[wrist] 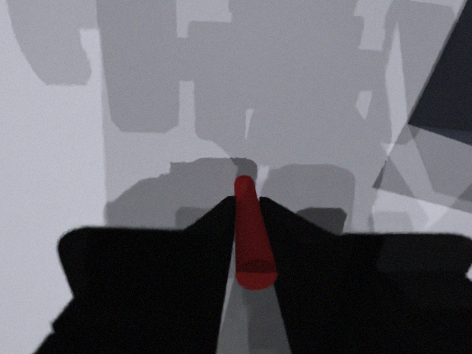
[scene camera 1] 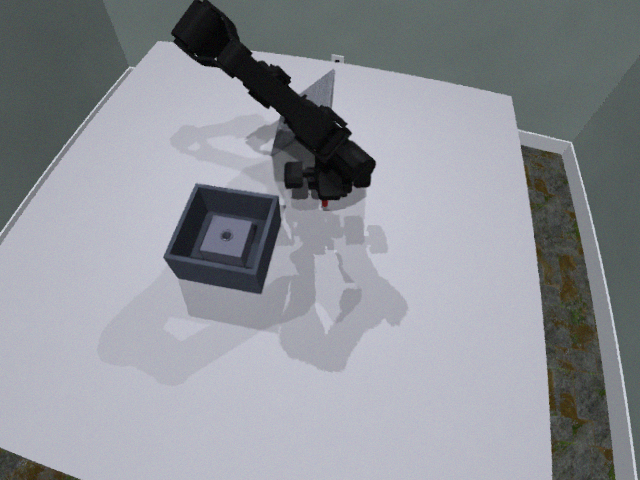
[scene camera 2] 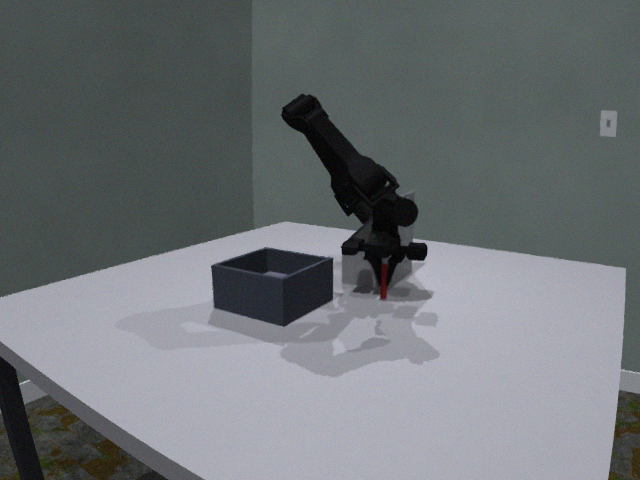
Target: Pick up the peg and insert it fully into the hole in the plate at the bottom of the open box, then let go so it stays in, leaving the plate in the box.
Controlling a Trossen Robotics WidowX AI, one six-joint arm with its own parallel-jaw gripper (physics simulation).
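Frame: origin at the arm's base, x ahead, y left, z up, level; metres.
Seen in the pictures: gripper, between the fingertips: (wrist: 246, 204) (scene camera 2: 383, 285).
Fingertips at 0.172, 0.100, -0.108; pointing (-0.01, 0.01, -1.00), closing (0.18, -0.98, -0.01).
Note:
Pixels of each thing's middle, then the offset from my fingertips to it, as dx, dy, dz. Level surfaces: height alone.
- red peg, middle of its body: (wrist: 248, 213) (scene camera 2: 384, 281) (scene camera 1: 325, 194) +0.000, +0.000, +0.010
- open dark blue-grey box, middle of its body: (scene camera 2: 273, 283) (scene camera 1: 227, 237) +0.157, -0.195, +0.018
- pale square plate, middle of its body: (scene camera 1: 228, 241) +0.157, -0.195, +0.004
- white table, height of its surface: dz -0.030
The red peg (scene camera 1: 324, 203) (scene camera 2: 383, 293) (wrist: 252, 240) stands upright on the table, to the right of the box in both scene views. My gripper (scene camera 1: 326, 193) (scene camera 2: 383, 279) (wrist: 246, 204) points down and is shut on the peg, with a black finger on each side of it. In scene camera 1 the gripper body hides the fingertips and most of the peg. The open dark blue-grey box (scene camera 1: 217, 276) (scene camera 2: 248, 291) holds the pale square plate (scene camera 1: 214, 243), whose round hole (scene camera 1: 226, 235) faces up. In scene camera 2 the box walls hide the hole.
The box walls rise above the plate. A corner of the box (wrist: 450, 75) shows at the upper right of the wrist view. A grey upright wedge-shaped piece (scene camera 1: 323, 90) stands behind the gripper. The white table (scene camera 1: 439, 310) (scene camera 2: 465, 361) carries broad arm shadows.

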